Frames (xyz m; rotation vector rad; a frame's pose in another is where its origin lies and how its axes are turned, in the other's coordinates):
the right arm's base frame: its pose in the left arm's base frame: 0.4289 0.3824 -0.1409 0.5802 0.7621 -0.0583
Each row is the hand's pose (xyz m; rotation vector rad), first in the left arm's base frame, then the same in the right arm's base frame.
Working: the left arm's base frame: its pose in the right arm's base frame: -0.4660 -0.3645 0.0060 -0.5802 -0.7621 0.0583

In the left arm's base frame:
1: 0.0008 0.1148 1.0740 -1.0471 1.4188 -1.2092
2: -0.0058 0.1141 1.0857 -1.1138 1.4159 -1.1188
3: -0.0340 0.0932 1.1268 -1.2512 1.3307 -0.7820
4: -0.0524 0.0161 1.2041 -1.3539 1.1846 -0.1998
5: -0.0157 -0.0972 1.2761 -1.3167 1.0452 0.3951
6: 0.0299 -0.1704 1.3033 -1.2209 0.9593 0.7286
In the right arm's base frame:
1: -1.1630 0.2422 0.5654 -0.8333 0.4513 -1.7782
2: -1.1757 0.2455 0.5683 -0.9314 0.4683 -1.7298
3: -1.2269 0.2402 0.5848 -1.2186 0.4515 -1.4837
4: -1.3038 0.2072 0.6573 -1.5854 0.4437 -0.9815
5: -1.3425 0.1553 0.7805 -1.8059 0.4728 -0.3938
6: -1.3387 0.1181 0.8629 -1.8490 0.4915 -0.0283

